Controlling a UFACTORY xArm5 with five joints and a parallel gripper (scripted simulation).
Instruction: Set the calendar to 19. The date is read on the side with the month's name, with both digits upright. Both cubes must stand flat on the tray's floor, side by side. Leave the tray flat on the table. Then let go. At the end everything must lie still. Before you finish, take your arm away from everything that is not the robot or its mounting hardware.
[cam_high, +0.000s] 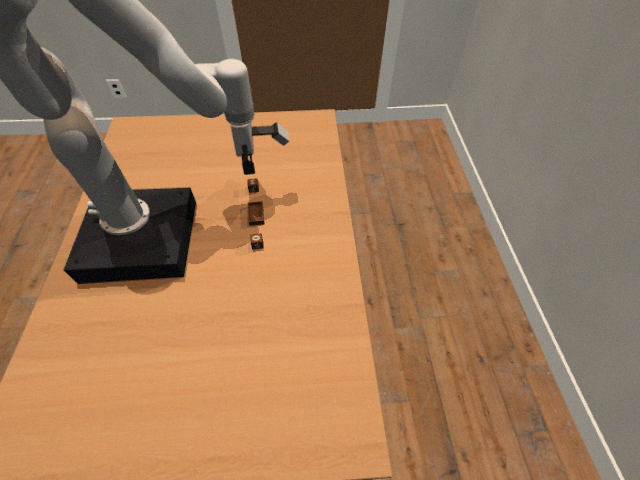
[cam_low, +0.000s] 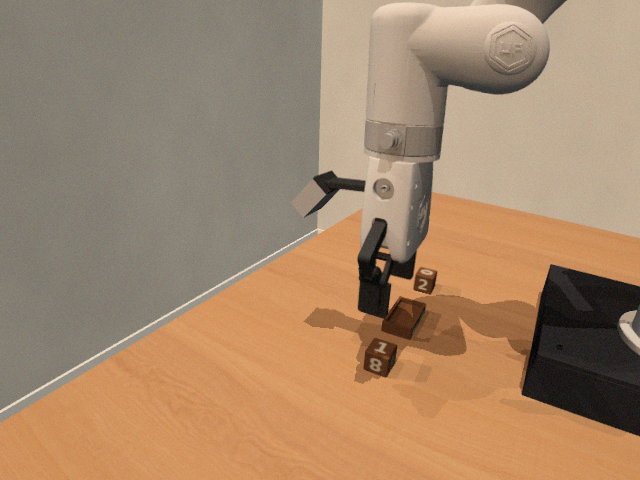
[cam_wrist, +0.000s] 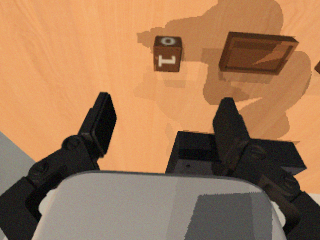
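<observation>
Right now the brown date cube is 21 cm to the right of my hand, 10 cm below it and 5 cm ahead of it. Also, from my hand: tray 11 cm to the right, 11 cm below, 2 cm ahead.
</observation>
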